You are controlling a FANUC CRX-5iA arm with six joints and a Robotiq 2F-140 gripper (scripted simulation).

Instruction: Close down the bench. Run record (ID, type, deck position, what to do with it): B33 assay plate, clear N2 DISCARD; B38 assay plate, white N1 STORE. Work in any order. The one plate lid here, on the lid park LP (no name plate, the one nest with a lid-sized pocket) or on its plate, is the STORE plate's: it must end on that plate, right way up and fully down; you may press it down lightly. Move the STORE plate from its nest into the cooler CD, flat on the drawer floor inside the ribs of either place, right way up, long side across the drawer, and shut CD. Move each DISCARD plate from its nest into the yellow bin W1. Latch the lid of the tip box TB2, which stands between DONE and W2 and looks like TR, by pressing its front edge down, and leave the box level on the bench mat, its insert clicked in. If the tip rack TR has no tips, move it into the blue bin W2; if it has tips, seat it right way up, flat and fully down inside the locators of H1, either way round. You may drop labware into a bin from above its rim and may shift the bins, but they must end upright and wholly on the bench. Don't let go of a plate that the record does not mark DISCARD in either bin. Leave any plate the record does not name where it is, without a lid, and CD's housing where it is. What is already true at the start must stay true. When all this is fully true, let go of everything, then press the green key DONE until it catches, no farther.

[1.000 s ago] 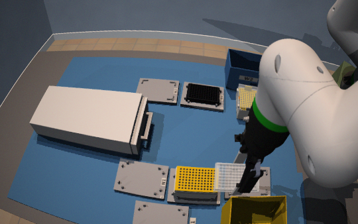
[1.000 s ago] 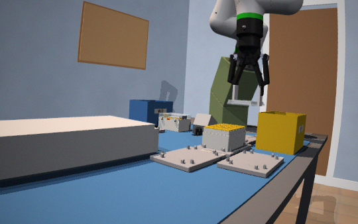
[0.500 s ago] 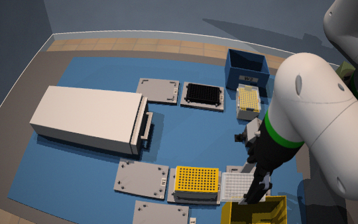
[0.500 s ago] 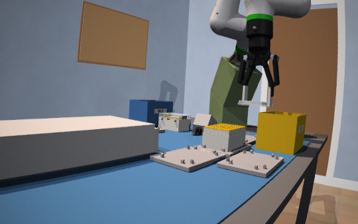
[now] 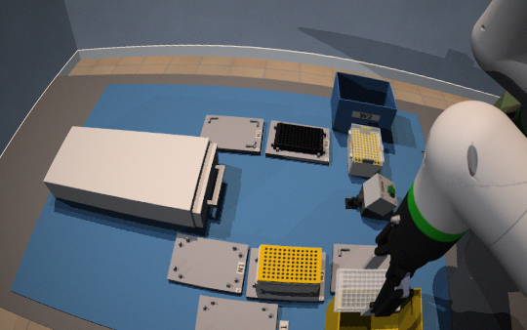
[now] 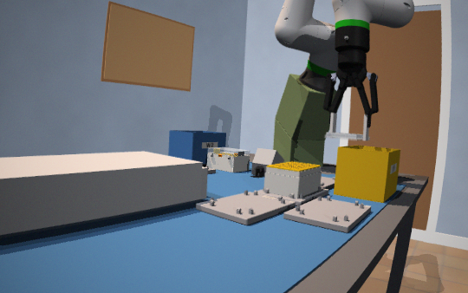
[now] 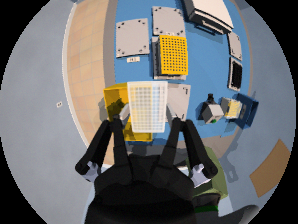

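My hand is 120 mm short of the tip rack TR, 100 mm to the left of it and 110 mm above it. Also, from my hand: clear plate (20 mm below); nest H1 (240 mm ahead, 30 mm to the left, 160 mm below); yellow bin W1 (30 mm behind, 60 mm to the left, 130 mm below).
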